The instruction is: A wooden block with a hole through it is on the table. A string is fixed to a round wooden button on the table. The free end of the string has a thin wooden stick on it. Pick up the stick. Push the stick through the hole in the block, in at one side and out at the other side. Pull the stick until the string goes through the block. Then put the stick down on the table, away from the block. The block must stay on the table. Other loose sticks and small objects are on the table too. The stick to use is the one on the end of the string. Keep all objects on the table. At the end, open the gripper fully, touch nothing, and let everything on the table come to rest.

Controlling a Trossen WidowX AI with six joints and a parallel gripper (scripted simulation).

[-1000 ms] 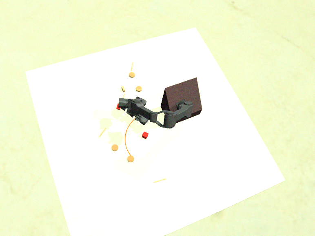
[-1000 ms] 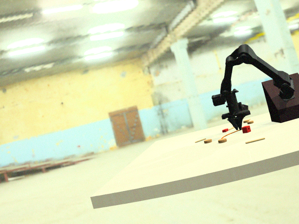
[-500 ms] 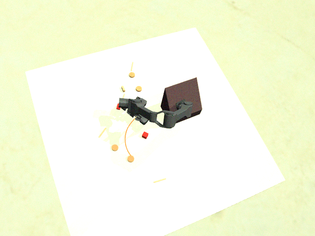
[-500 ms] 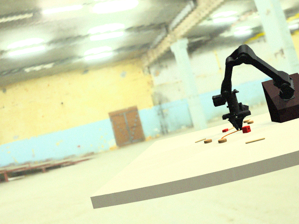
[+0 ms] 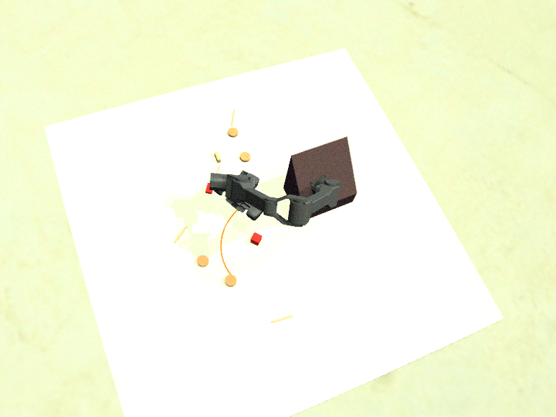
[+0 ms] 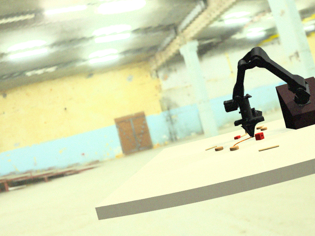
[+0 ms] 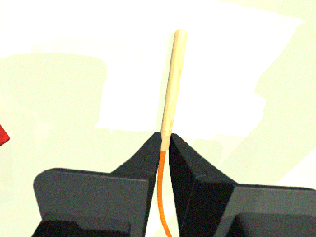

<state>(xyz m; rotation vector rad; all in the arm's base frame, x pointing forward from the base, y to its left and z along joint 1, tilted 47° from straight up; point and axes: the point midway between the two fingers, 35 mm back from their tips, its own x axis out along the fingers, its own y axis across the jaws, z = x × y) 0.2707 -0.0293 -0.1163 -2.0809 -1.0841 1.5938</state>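
Now: gripper tip 14 cm to the right of the red block and 1 cm below it. The rest, counted from my gripper tip: thin wooden stick: 1 cm behind, 1 cm to the right; then small pale block: 3 cm behind, 22 cm to the right, 1 cm above; then round wooden button: 15 cm ahead, 23 cm to the left.
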